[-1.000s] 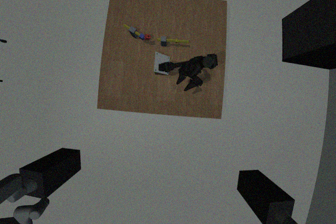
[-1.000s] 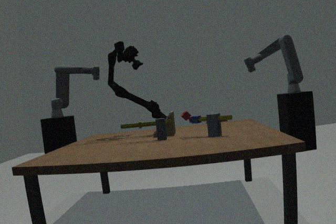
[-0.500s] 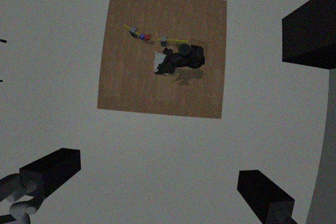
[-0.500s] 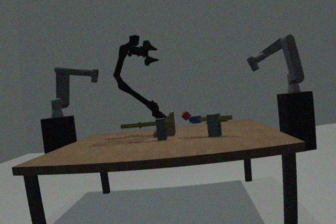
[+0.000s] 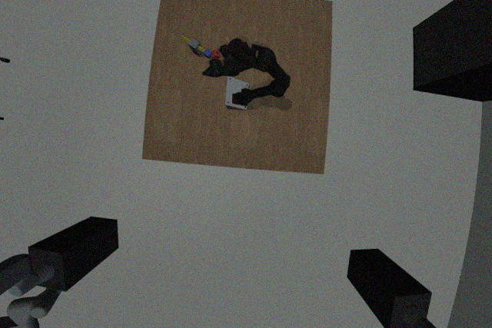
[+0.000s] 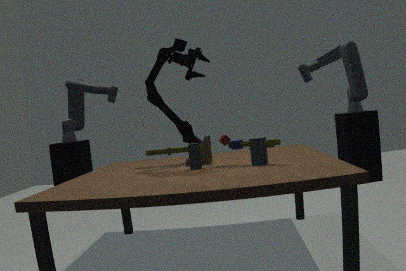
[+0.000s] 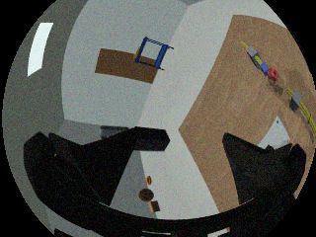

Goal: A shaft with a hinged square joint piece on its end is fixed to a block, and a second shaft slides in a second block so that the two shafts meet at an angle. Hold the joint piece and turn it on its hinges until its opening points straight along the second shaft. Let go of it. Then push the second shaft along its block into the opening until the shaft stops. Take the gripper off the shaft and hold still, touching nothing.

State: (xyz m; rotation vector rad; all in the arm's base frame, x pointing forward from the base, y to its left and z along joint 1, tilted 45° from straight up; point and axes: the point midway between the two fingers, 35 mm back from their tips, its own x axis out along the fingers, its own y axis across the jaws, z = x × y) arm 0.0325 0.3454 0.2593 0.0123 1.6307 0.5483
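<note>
Right now my gripper tip is 27 cm short of the red square joint piece, 5 cm to the right of it and 38 cm above it.
</note>
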